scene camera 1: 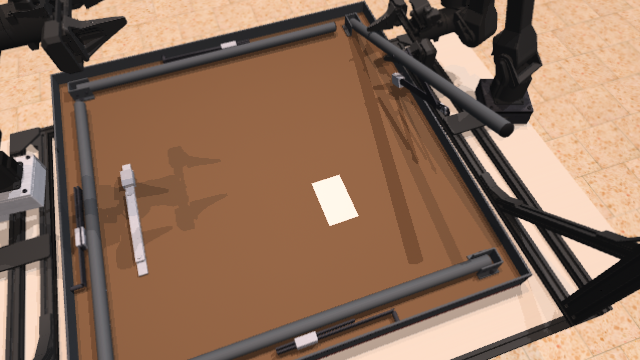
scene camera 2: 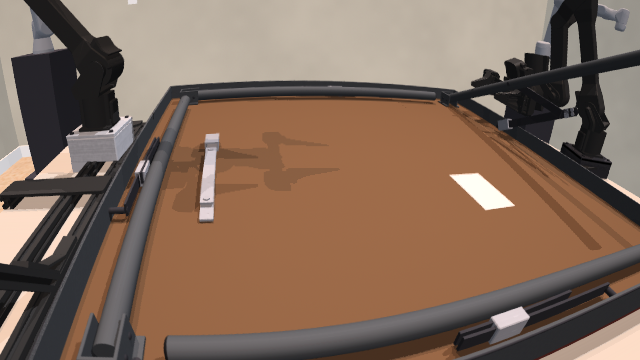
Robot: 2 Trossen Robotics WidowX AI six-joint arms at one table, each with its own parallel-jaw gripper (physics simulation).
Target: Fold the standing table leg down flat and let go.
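The raised table leg is a dark grey tube, hinged at the far right corner of the brown underside. It slants up, with its free end in the air at the right. My right gripper is open near the hinge end. The leg crosses its view, and contact cannot be told. My left gripper is open and empty above the far left corner; it does not show in scene camera 2. Other legs lie flat along the far side, left side and near side.
A dark brace with a grey block stands out beside the raised leg. A pale bar lies at the left and a white rectangle at the right. A dark rim borders the underside.
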